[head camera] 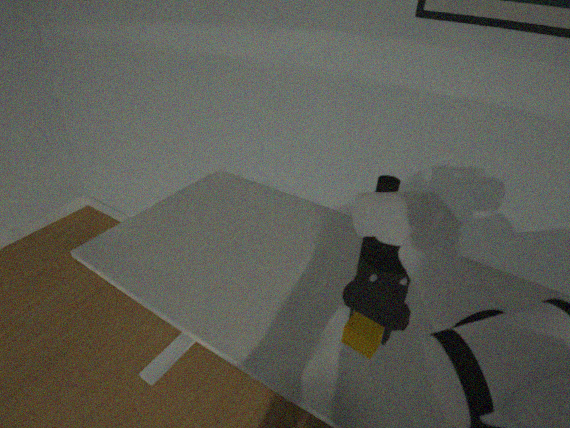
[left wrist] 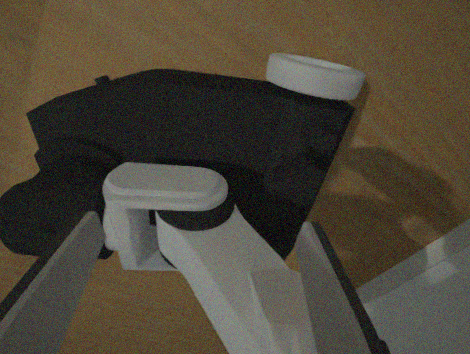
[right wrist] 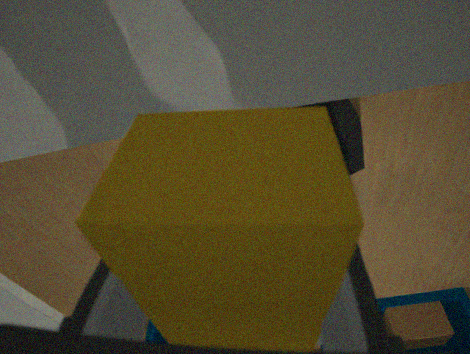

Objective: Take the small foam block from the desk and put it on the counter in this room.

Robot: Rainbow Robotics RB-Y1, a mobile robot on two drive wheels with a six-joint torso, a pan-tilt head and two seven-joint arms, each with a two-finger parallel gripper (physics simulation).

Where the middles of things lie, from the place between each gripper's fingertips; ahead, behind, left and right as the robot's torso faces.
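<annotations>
I find the yellow foam block [head camera: 360, 333] 20 mm above my right hand. Going by its middle, the block is nearer to my right hand than to my left hand.
As for my left hand, the yellow foam block is 430 mm above it, 420 mm to the right of it and 470 mm ahead of it.
</annotations>
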